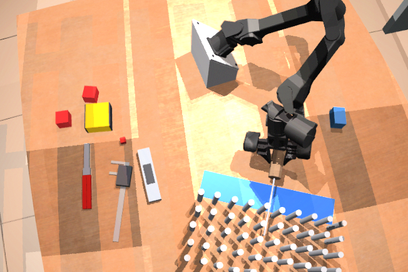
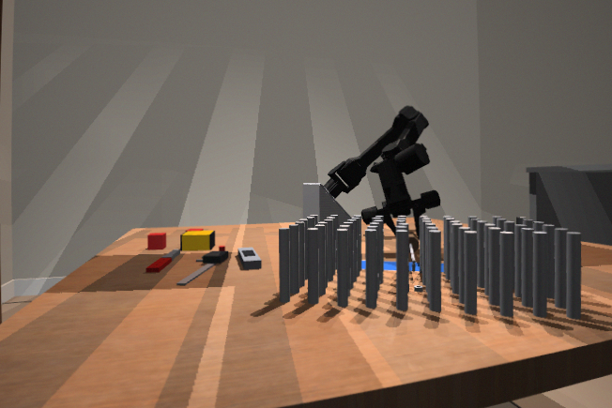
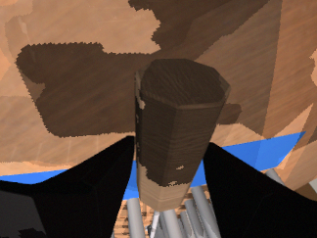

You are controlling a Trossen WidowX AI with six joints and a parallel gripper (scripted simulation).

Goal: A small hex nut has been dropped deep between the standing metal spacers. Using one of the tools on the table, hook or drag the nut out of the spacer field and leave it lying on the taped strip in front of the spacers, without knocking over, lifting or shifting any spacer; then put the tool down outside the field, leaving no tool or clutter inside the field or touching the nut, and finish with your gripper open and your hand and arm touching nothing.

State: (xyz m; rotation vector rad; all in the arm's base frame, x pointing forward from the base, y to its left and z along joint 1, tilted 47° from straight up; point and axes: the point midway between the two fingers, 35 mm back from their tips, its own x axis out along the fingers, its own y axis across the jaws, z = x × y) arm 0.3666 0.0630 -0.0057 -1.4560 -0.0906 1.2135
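Right now my gripper tip is 8 cm short of the blue taped strip, 6 cm to the left of it and 4 cm above it. From my gripper tip the other things lie so: light blue cube 6 cm behind, 27 cm to the left, 2 cm below; then yellow block 34 cm behind, 44 cm to the right, 1 cm below; then hook tool 9 cm ahead, 6 cm to the right.
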